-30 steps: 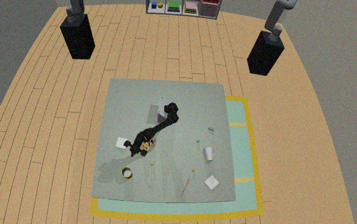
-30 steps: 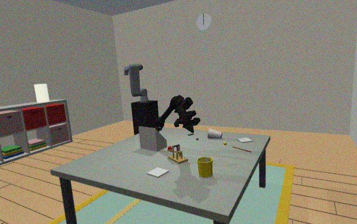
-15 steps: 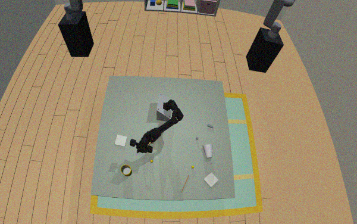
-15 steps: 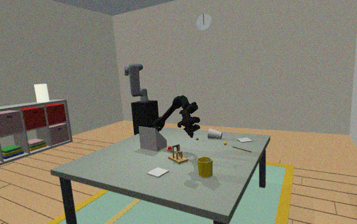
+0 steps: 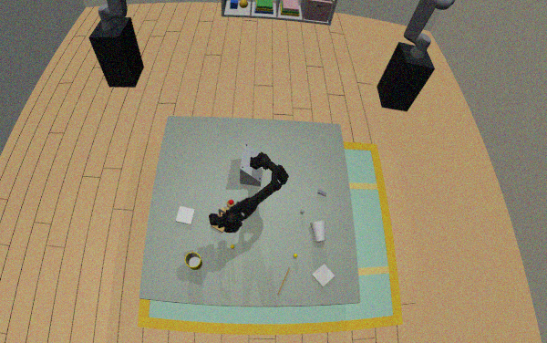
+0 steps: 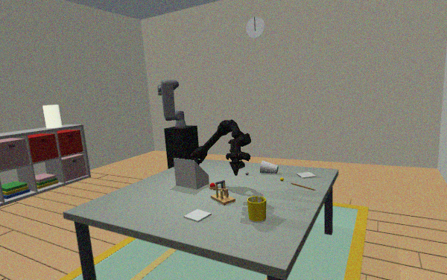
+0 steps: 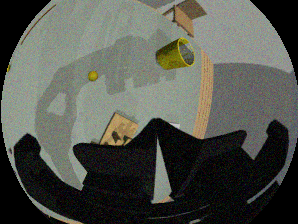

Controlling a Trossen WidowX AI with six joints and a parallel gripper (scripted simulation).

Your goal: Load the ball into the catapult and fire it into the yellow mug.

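Right now my gripper tip is 200 mm past the red ball, 50 mm to the right of it and 100 mm above it. Also, from my gripper tip: wooden stick 250 mm ahead, 390 mm to the left, 160 mm below; then yellow mug 180 mm ahead, 130 mm to the right, 130 mm below; then wooden catapult 130 mm behind, 40 mm to the left, 110 mm below.
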